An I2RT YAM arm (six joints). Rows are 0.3 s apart.
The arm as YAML. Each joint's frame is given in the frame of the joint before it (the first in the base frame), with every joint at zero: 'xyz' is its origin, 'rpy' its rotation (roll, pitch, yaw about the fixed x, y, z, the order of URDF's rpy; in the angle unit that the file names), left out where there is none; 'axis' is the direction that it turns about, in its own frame. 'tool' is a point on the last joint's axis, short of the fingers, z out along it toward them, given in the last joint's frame.
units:
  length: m
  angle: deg
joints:
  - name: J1
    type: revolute
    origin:
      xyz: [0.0, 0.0, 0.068]
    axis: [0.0, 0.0, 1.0]
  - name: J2
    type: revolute
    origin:
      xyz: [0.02, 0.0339, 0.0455]
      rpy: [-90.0, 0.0, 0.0]
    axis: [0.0, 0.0, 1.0]
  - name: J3
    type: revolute
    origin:
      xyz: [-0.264, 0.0, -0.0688]
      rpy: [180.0, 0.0, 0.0]
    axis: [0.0, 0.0, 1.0]
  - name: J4
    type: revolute
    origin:
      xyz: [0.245, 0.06, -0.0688]
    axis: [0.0, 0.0, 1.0]
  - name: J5
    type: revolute
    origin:
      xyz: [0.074, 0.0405, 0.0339]
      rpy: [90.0, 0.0, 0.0]
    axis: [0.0, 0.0, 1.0]
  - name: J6
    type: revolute
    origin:
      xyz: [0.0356, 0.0, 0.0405]
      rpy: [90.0, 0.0, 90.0]
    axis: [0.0, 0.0, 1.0]
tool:
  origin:
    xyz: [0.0, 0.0, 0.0]
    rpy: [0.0, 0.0, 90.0]
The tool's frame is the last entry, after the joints.
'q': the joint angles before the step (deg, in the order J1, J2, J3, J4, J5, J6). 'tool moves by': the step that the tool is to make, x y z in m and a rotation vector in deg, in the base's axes. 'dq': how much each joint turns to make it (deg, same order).
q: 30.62 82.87 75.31 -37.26 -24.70 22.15
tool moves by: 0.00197 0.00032 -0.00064 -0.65 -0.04 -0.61
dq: -0.05 0.45 0.37 -0.22 0.81 -0.02
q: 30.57 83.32 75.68 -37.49 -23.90 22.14
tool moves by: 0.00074 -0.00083 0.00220 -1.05 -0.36 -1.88
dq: 0.02 0.03 0.60 -0.56 2.11 0.63
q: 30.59 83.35 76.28 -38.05 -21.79 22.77
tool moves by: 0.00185 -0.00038 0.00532 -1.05 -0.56 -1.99
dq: 0.01 0.33 1.54 -1.05 2.25 0.61
